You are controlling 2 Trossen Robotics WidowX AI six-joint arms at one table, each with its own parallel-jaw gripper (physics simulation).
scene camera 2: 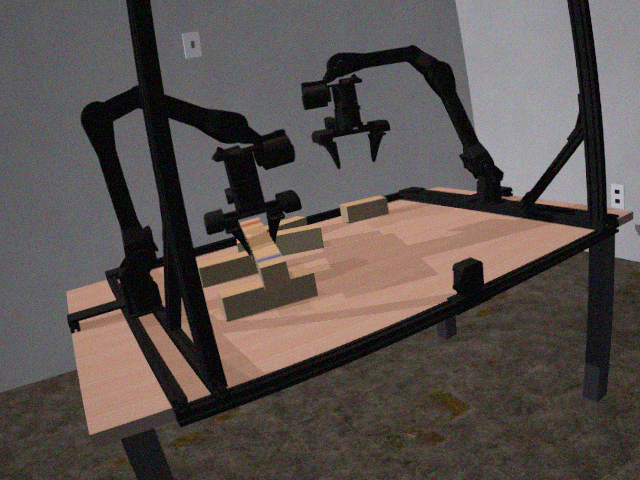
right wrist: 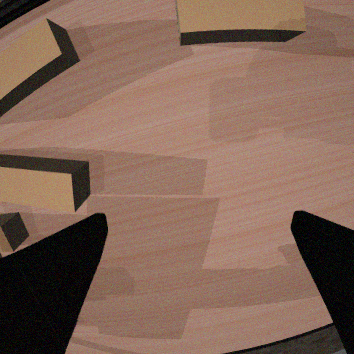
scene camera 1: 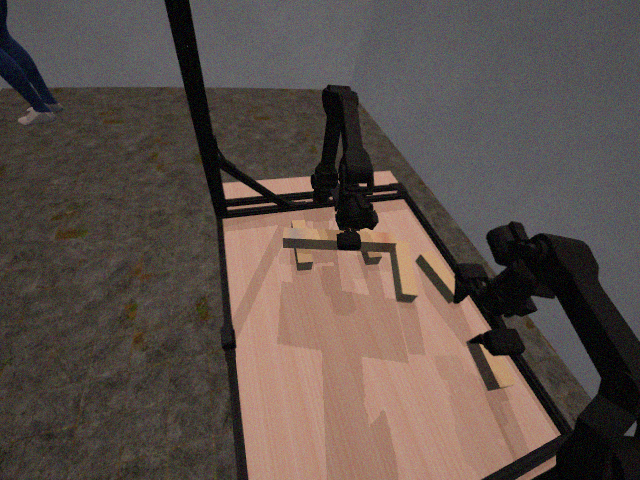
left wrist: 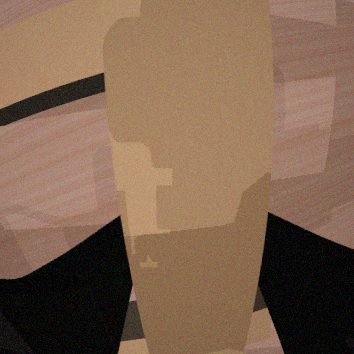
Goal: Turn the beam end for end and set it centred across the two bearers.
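Pixels of known places: left gripper, between the fingertips: (left wrist: 188,214); right gripper, between the fingertips: (scene camera 2: 356,165) (right wrist: 201,222) (scene camera 1: 463,322); left arm's base, origin of its link: (scene camera 2: 143,309) (scene camera 1: 320,197); right arm's base, origin of its link: (scene camera 2: 490,201).
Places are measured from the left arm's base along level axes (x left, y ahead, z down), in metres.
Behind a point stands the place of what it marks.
Observation:
The pale wooden beam (scene camera 1: 315,242) @(x -0.099, y 0.253, z -0.062 m) (scene camera 2: 266,248) @(x -0.095, y 0.235, z -0.074 m) (left wrist: 195,125) @(x 0.034, y 0.268, z -0.079 m) lies level across two block bearers, with a blue band near its left end in scene camera 1 and a red band near the other. My left gripper (scene camera 1: 348,239) @(x -0.004, y 0.258, z -0.046 m) (scene camera 2: 261,244) @(x -0.004, y 0.258, z -0.046 m) (left wrist: 188,214) @(x -0.004, y 0.258, z -0.046 m) is shut on the beam near its middle. One bearer (scene camera 1: 303,259) @(x -0.140, y 0.281, z -0.025 m) (scene camera 2: 268,299) @(x -0.148, y 0.200, z 0.000 m) is under the blue-banded end, the other bearer (scene camera 1: 372,257) @(x 0.076, y 0.314, z -0.022 m) (scene camera 2: 224,270) @(x 0.077, y 0.198, z -0.006 m) under the red-banded part. Both ends stick out slightly. Whether the beam touches the bearers I cannot tell. My right gripper (scene camera 1: 463,320) @(x 0.137, y 0.595, z -0.149 m) (scene camera 2: 356,163) @(x 0.137, y 0.595, z -0.149 m) (right wrist: 201,222) @(x 0.137, y 0.595, z -0.149 m) is open and empty, high above the table.
Three other wooden blocks lie on the table. One block (scene camera 1: 405,273) @(x 0.149, y 0.395, z -0.031 m) (scene camera 2: 302,240) @(x 0.123, y 0.410, z -0.008 m) (right wrist: 35,187) @(x 0.148, y 0.418, z -0.031 m) is beside the red-banded end, a slanted block (scene camera 1: 436,276) @(x 0.258, y 0.420, z -0.016 m) (right wrist: 27,62) @(x 0.278, y 0.461, z -0.025 m) is farther right, and another block (scene camera 1: 497,369) @(x 0.256, y 0.703, z -0.028 m) (scene camera 2: 366,210) @(x 0.244, y 0.673, z -0.005 m) (right wrist: 240,15) @(x 0.256, y 0.675, z -0.028 m) is near the right gripper. A black frame edges the table.

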